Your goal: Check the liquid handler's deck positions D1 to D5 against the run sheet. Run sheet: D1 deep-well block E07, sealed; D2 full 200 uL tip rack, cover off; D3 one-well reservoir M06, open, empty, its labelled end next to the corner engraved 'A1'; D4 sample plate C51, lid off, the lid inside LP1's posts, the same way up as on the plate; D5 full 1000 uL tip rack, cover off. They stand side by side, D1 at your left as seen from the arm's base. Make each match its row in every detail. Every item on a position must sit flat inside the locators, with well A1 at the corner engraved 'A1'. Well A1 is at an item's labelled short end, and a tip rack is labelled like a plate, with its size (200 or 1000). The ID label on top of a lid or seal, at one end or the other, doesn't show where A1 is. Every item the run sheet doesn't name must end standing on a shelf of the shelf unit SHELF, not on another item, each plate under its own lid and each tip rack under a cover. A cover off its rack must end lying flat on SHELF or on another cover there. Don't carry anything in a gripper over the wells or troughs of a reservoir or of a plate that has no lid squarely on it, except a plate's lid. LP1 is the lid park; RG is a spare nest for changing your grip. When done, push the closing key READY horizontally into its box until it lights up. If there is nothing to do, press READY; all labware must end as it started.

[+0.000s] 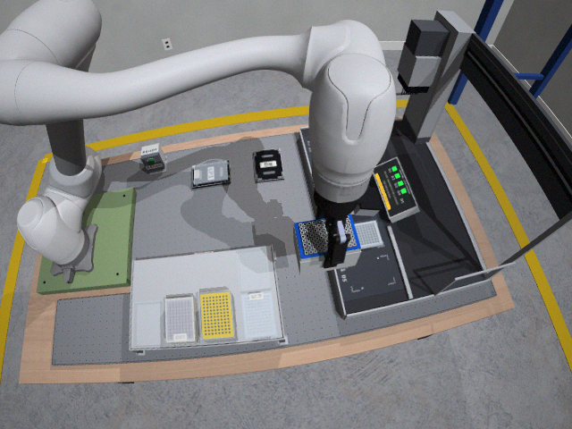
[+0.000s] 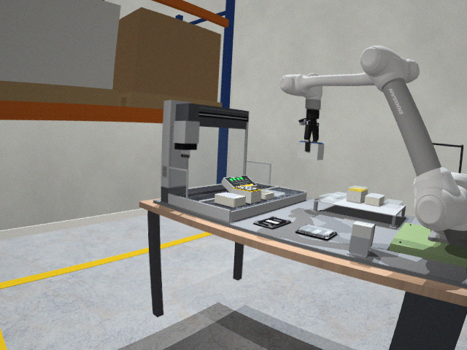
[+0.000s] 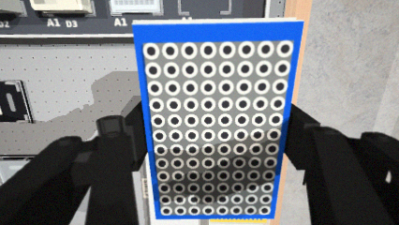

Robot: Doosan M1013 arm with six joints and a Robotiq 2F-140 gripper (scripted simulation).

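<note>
Now: hand 16 cm short of the sample plate, 12 cm to the right of it and 28 cm above it. Also, from my hand: blue 1000 uL tip rack (1 cm behind, 1 cm to the right); then cover (29 cm behind, 7 cm to the right, 21 cm below); then cream reservoir (16 cm ahead, 25 cm to the left, 28 cm below).
</note>
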